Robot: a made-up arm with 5 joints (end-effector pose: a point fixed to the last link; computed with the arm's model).
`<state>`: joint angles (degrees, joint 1 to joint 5).
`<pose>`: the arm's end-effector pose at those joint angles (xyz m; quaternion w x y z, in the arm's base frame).
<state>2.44 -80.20 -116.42 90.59 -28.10</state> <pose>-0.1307 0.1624 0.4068 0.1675 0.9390 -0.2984 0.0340</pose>
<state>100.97 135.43 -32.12 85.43 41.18</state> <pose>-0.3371 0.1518 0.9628 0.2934 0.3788 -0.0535 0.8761</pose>
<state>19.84 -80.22 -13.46 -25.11 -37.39</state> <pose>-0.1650 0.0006 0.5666 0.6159 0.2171 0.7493 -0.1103</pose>
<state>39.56 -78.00 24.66 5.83 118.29</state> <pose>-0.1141 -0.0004 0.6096 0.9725 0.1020 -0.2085 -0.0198</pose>
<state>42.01 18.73 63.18 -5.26 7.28</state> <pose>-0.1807 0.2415 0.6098 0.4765 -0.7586 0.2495 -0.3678</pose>
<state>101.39 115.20 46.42 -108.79 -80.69</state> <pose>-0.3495 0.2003 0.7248 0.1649 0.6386 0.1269 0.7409</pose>
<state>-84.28 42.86 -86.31 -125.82 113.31</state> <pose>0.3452 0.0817 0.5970 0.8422 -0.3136 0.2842 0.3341</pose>
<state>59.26 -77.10 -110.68 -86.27 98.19</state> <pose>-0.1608 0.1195 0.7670 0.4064 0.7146 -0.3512 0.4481</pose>
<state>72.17 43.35 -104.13 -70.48 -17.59</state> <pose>-0.3569 0.2885 0.6920 0.0635 -0.3752 0.5005 0.7776</pose>
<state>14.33 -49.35 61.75 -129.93 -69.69</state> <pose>-0.1781 0.0536 0.4178 0.5610 0.0892 -0.8078 -0.1578</pose>
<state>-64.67 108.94 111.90 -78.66 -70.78</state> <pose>0.1825 0.2094 0.6217 0.1583 -0.8042 0.2725 0.5039</pose>
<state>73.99 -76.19 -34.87 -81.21 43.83</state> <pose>-0.2541 0.1629 0.5905 0.4673 0.5689 0.6371 0.2282</pose>
